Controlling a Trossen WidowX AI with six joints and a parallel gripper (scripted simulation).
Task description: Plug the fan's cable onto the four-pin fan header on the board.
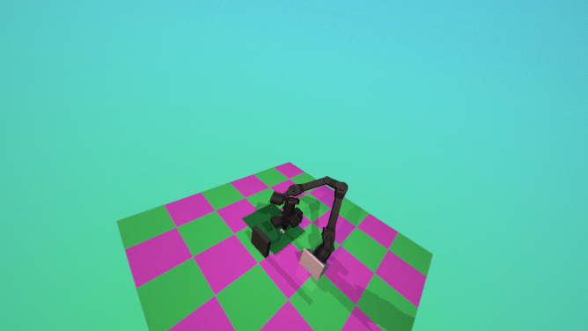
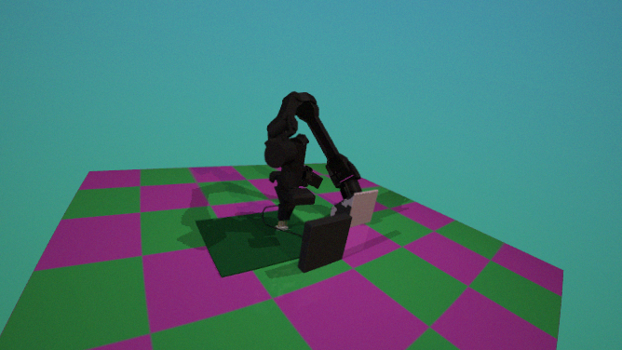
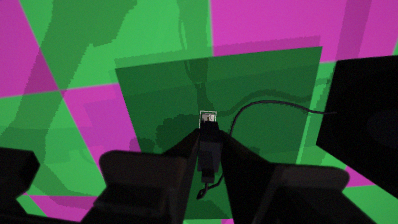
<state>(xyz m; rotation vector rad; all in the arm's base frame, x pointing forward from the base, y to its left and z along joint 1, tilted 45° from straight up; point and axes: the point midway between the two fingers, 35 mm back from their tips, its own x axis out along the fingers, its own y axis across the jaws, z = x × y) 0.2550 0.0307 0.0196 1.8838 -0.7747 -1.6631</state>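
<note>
The pale four-pin header lies 10 mm ahead of my gripper tip and 50 mm below it. Also, from my gripper tip: dark green board 80 mm ahead, 20 mm to the left, 60 mm below; black fan plug 10 mm ahead, 10 mm above; black fan 10 mm behind, 170 mm to the left, 10 mm above.
</note>
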